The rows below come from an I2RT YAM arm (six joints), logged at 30 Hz.
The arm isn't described. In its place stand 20 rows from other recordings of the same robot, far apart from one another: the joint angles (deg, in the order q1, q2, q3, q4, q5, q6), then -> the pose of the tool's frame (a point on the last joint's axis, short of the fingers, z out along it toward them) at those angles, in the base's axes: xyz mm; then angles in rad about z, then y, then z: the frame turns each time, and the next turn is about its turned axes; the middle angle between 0 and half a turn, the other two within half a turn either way.
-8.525 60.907 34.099 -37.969 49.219 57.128 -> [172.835, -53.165, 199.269, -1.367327, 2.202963, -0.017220]
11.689 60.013 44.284 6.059 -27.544 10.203 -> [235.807, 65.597, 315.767, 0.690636, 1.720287, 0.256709]
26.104 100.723 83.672 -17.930 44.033 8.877 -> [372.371, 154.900, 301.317, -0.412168, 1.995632, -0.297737]
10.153 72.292 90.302 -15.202 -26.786 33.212 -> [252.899, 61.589, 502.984, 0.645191, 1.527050, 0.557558]
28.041 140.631 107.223 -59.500 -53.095 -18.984 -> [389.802, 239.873, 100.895, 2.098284, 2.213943, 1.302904]
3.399 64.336 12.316 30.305 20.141 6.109 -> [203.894, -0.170, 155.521, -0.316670, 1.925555, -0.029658]
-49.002 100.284 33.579 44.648 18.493 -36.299 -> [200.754, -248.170, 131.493, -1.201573, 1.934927, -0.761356]
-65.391 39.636 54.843 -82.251 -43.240 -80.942 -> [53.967, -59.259, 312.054, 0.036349, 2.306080, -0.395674]
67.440 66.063 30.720 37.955 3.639 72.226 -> [100.629, 236.334, 267.004, 1.113472, 1.525300, 1.263477]
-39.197 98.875 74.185 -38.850 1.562 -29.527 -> [276.227, -226.513, 228.410, -0.745240, 2.679033, -0.570057]
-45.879 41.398 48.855 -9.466 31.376 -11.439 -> [99.080, -128.792, 375.710, -1.348627, 1.600731, -0.217910]
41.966 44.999 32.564 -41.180 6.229 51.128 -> [114.399, 97.688, 217.947, 0.550486, 2.498585, 0.746153]
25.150 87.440 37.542 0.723 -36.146 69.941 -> [243.708, 137.619, 150.737, 1.279698, 2.228190, 1.819748]
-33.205 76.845 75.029 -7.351 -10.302 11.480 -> [266.490, -166.810, 405.410, -0.397457, 1.728190, 0.229215]
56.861 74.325 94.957 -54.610 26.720 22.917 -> [147.091, 196.022, 451.036, 0.446835, 2.093466, 0.105744]
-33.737 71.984 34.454 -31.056 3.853 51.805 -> [172.624, -118.164, 160.933, -0.771236, 2.762126, 0.734473]
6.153 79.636 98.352 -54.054 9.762 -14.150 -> [273.350, 23.398, 445.542, -0.100469, 2.177331, -0.366611]
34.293 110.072 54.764 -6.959 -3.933 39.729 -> [288.069, 199.412, 97.237, 0.745206, 2.653100, 0.823131]
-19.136 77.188 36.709 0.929 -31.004 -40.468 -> [258.590, -70.317, 190.972, 0.328054, 2.148115, -0.304116]
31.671 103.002 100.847 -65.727 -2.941 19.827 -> [312.005, 194.627, 319.987, 0.688375, 2.752333, 0.471624]
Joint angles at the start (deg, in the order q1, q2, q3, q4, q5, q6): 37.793, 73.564, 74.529, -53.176, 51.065, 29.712
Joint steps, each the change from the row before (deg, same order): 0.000, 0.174, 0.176, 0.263, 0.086, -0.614; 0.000, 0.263, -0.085, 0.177, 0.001, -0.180; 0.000, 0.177, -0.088, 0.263, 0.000, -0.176; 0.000, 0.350, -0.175, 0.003, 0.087, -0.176; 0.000, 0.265, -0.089, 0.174, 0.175, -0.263; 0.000, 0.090, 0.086, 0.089, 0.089, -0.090; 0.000, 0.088, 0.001, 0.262, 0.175, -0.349; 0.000, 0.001, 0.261, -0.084, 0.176, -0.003; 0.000, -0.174, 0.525, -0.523, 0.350, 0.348; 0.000, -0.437, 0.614, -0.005, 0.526, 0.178; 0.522, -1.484, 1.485, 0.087, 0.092, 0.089; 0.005, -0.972, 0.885, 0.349, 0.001, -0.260; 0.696, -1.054, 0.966, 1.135, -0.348, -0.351; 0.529, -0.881, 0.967, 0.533, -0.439, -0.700; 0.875, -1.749, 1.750, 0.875, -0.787, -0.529; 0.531, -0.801, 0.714, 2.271, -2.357, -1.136
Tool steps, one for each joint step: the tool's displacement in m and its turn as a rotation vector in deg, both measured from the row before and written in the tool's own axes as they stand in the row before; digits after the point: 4 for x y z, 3 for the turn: -0.0010, 0.0007, 0.0002, -0.007, -0.187, -0.408; 0.0005, 0.0014, 0.0012, 0.053, 0.093, -0.313; 0.0003, 0.0011, 0.0009, 0.001, 0.001, -0.178; 0.0013, 0.0017, 0.0017, 0.233, 0.245, -0.583; 0.0005, 0.0013, 0.0012, 0.207, 0.016, -0.404; -0.0004, 0.0003, 0.0001, 0.053, -0.089, -0.024; -0.0003, 0.0005, 0.0003, 0.103, -0.178, -0.212; -0.0011, -0.0005, -0.0006, 0.105, -0.179, 0.135; -0.0020, -0.0020, -0.0019, 0.258, -0.260, 0.487; -0.0035, -0.0030, -0.0031, 0.161, -0.810, 1.007; -0.0084, -0.0073, -0.0107, -1.247, -1.787, 2.282; -0.0060, -0.0053, -0.0057, -0.636, -1.175, 1.495; -0.0070, -0.0032, -0.0085, -1.828, -1.633, 1.862; -0.0061, -0.0032, -0.0073, -1.542, -1.153, 0.968; -0.0113, -0.0072, -0.0137, -2.735, -2.132, 2.565; -0.0072, -0.0002, -0.0066, -3.680, -1.159, 1.577
